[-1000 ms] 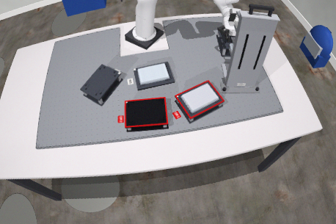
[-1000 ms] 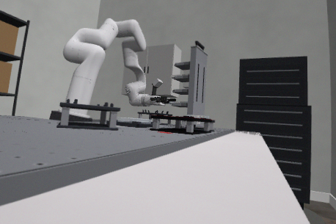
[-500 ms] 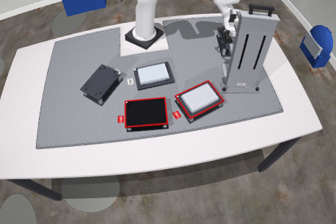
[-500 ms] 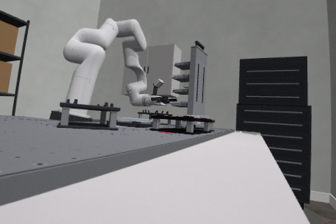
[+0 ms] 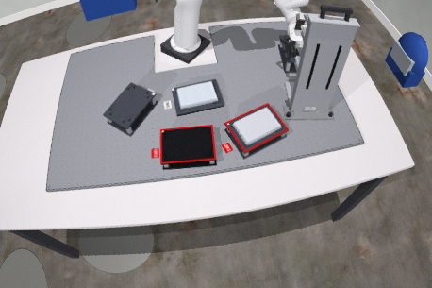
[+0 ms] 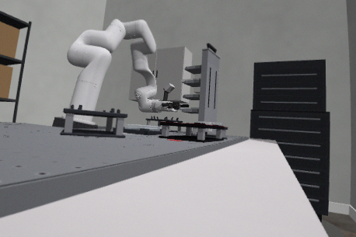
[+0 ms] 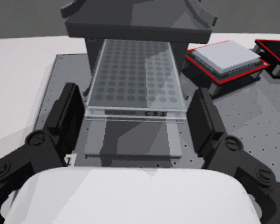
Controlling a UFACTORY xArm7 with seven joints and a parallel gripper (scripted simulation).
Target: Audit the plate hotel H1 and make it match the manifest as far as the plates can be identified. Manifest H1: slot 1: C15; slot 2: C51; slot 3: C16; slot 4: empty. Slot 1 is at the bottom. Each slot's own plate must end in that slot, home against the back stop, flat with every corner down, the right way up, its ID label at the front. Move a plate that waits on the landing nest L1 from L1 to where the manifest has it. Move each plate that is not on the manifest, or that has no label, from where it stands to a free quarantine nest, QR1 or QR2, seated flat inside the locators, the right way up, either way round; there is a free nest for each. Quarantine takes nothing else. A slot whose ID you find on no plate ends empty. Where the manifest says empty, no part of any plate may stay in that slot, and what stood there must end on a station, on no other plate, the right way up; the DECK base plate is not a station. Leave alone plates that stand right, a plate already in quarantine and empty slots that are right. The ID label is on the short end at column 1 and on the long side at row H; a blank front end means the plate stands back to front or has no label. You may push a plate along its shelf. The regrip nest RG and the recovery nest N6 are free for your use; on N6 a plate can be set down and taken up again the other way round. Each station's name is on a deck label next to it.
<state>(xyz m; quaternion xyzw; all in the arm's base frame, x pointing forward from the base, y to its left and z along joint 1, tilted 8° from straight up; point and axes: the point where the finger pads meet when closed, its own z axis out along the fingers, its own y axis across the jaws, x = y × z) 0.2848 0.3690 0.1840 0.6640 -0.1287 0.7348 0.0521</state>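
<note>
The plate labelled C16 is 13 cm above my hand, 7 cm ahead of it and 2 cm to the right of it. Also, from my hand: RG label: 21 cm behind, 13 cm below, 5 cm to the left; then H1 label: 13 cm below, 9 cm to the left, 4 cm ahead; then white plate: 25 cm to the right, 19 cm ahead, 9 cm below.
</note>
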